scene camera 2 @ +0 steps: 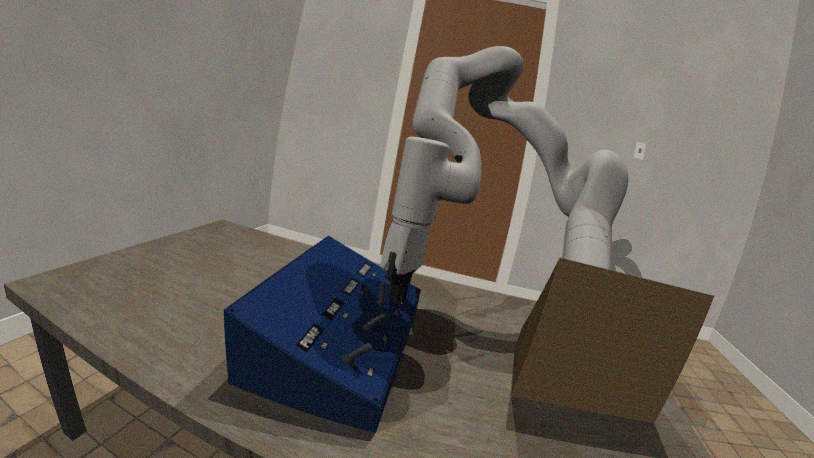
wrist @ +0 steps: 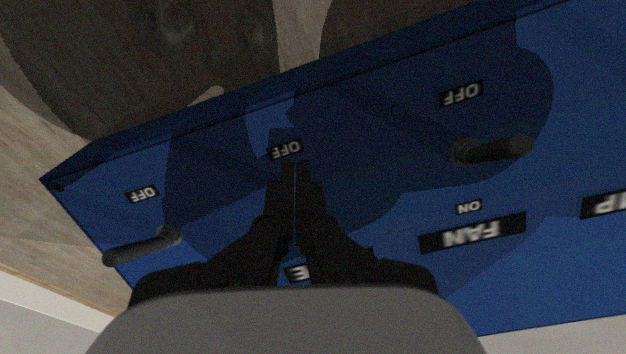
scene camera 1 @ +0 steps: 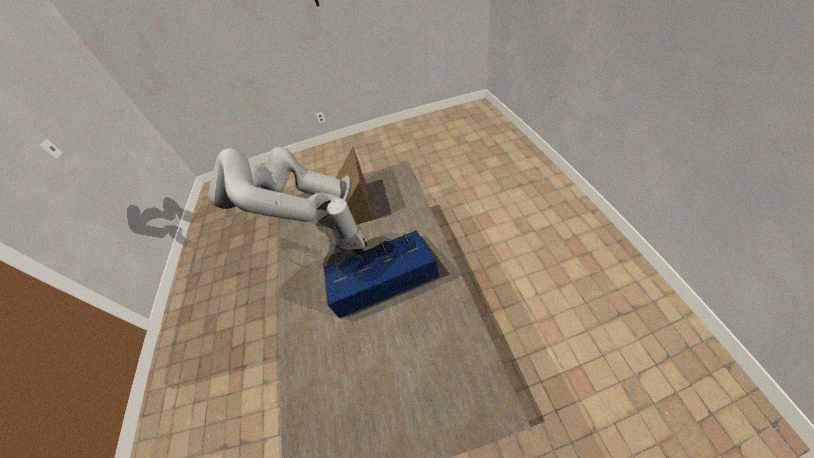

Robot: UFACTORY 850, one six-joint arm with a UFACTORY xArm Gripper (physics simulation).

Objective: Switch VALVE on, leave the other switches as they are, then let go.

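Note:
The blue sloped switch panel (scene camera 1: pixel 392 281) (scene camera 2: pixel 273 307) (wrist: pixel 560 280) carries a row of levers. The VALVE label (scene camera 2: pixel 350 285) is small in scene camera 2; in the wrist view the end of a label (wrist: pixel 298 273), a letter E, shows between the gripper's fingers. My gripper (scene camera 2: pixel 400 300) (wrist: pixel 294 178) is shut and empty, low over the panel, with its tips just above an OFF mark (wrist: pixel 285 149) in that column. A grey lever (scene camera 2: pixel 381 293) beside the fingers leans more towards the labels than the FAN lever (scene camera 2: pixel 373 321) (wrist: pixel 492 149). Its base and contact with the fingers are hidden.
The PUMP lever (scene camera 2: pixel 358 354) is at the panel's near end in scene camera 2. Another lever (wrist: pixel 142 246) is left of the gripper in the wrist view. A brown box-like block (scene camera 1: pixel 357 190) (scene camera 2: pixel 609 347) stands on the wooden table (scene camera 1: pixel 387 381) (scene camera 2: pixel 165 273) beside the arm.

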